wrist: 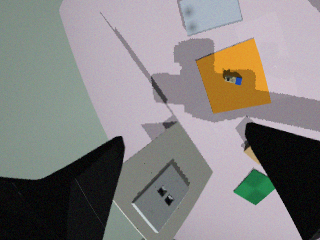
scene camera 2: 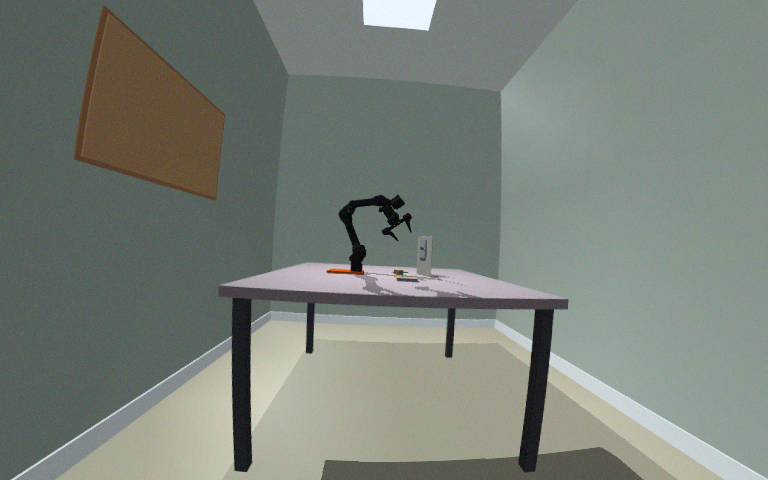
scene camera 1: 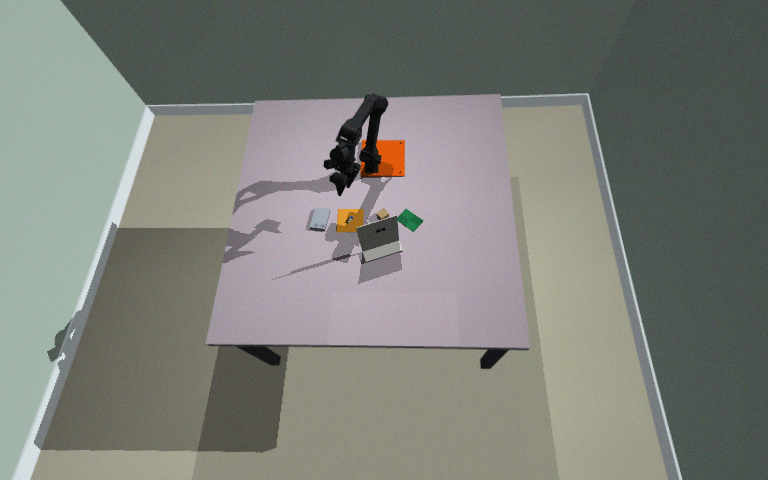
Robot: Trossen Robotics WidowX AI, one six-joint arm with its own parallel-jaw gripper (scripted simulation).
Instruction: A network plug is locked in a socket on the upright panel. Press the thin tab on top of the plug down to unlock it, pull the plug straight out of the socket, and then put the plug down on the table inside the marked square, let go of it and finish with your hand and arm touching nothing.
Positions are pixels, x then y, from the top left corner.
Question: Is my gripper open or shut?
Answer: Open.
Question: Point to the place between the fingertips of my gripper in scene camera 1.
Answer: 343, 191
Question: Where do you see an orange marked square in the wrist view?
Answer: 243, 60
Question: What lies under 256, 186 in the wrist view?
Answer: A green tile.
